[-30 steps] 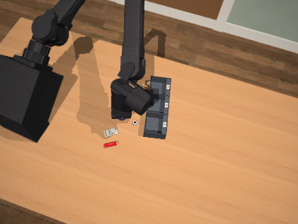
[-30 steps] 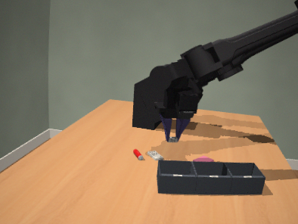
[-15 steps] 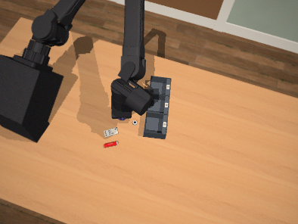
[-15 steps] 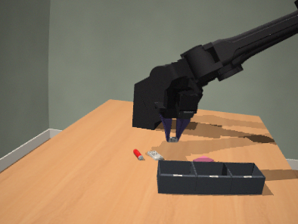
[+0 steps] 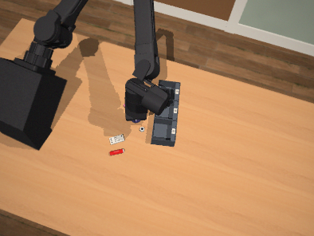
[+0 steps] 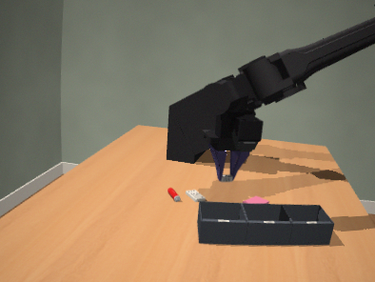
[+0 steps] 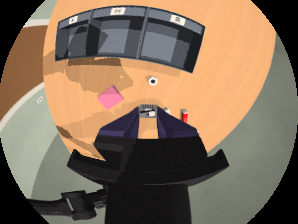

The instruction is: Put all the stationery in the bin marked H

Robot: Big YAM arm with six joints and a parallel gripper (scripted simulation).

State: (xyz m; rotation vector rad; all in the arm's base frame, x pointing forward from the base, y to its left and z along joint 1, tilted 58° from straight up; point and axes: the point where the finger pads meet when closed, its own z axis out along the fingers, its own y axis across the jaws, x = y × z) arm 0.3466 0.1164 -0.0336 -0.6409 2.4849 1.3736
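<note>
My hand is 100 mm to the right of the dark three-part bin row, 80 mm short of it and 50 mm above it. From my hand the other things lie so: black-and-white ring (70 mm below, 20 mm ahead); then white domino-like tile (70 mm to the right, 70 mm below, 40 mm behind); then pink sticky-note pad (70 mm to the left, 70 mm below, 50 mm behind).
</note>
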